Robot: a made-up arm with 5 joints. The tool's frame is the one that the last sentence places. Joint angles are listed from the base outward.
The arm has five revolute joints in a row. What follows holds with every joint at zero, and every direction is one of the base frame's. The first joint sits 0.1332 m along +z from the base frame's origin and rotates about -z. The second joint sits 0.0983 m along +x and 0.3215 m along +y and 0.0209 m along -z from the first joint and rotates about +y. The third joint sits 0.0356 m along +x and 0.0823 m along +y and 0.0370 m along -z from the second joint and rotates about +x. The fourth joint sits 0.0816 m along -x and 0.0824 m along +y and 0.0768 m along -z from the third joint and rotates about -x. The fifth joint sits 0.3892 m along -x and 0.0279 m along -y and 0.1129 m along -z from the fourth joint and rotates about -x. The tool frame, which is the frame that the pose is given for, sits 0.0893 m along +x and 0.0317 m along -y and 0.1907 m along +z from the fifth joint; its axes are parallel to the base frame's.
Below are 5 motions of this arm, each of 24 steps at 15 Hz.
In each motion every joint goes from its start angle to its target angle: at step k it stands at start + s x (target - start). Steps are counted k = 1, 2, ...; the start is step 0. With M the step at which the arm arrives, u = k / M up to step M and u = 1 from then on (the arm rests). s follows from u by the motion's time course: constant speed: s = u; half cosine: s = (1 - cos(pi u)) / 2; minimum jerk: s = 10 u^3 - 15 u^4 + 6 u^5.
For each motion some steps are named. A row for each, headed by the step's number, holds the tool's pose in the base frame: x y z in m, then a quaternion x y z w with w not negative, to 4 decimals.
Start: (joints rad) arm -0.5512 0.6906 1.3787 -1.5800 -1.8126
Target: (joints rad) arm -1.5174 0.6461 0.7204 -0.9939 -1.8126
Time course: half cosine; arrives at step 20
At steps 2, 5, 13, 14, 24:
2: -0.4517 0.5853 0.4630 -0.6978 0.0465 0.4172 0.5804
5: -0.5561 0.5266 0.4267 -0.7394 -0.0307 0.4482 0.5015
13: -0.8159 0.0098 0.2336 -0.7839 -0.4262 0.4416 0.0945
14: -0.8112 -0.0609 0.2116 -0.7724 -0.4700 0.4243 0.0491
24: -0.7486 -0.2687 0.1476 0.7173 0.5962 -0.3510 0.0826

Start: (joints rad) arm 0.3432 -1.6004 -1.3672 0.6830 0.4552
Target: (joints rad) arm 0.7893 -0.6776 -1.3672 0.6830 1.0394
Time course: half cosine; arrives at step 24
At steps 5, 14, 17, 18, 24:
5: 0.4011 0.2552 -0.2459 -0.7242 -0.0550 -0.6831 0.0766
14: 0.2912 0.2082 -0.3038 0.8433 -0.2034 0.4961 0.0373
17: 0.2477 0.2106 -0.3058 0.8628 -0.2792 0.4153 0.0716
18: 0.2355 0.2129 -0.3045 0.8666 -0.2991 0.3911 0.0806
24: 0.2003 0.2234 -0.2956 0.8737 -0.3545 0.3161 0.1051

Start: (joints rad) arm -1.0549 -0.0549 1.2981 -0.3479 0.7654
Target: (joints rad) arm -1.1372 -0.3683 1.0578 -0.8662 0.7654
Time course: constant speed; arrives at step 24
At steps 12, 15, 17, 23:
12: -0.5117 -0.0255 0.1172 0.4622 0.1742 0.4962 0.7140
15: -0.5099 -0.0299 0.0981 0.4815 0.1703 0.5040 0.6965
17: -0.5084 -0.0324 0.0854 0.4940 0.1679 0.5092 0.6844
23: -0.5027 -0.0373 0.0475 0.5302 0.1616 0.5249 0.6460

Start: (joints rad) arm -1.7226 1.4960 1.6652 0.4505 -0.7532
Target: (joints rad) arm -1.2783 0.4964 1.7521 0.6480 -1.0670
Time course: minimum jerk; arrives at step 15
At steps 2, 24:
2: -0.3937 -0.1079 0.4457 0.1228 0.7094 -0.0588 0.6915
24: -0.4759 -0.1471 0.1436 0.6198 0.6034 0.0953 0.4925

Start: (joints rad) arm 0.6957 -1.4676 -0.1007 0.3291 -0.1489
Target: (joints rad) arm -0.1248 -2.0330 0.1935 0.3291 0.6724
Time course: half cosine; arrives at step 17
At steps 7, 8, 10, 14, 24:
7: 0.3352 0.3830 -0.2290 -0.2963 -0.6765 -0.2990 0.6043
8: 0.3288 0.4133 -0.2250 -0.2833 -0.6972 -0.2939 0.5893
10: 0.3072 0.4770 -0.2133 -0.2499 -0.7357 -0.2897 0.5590
14: 0.2457 0.5793 -0.1846 -0.1793 -0.7838 -0.2984 0.5142
24: 0.2237 0.6050 -0.1750 -0.1577 -0.7932 -0.3034 0.5039

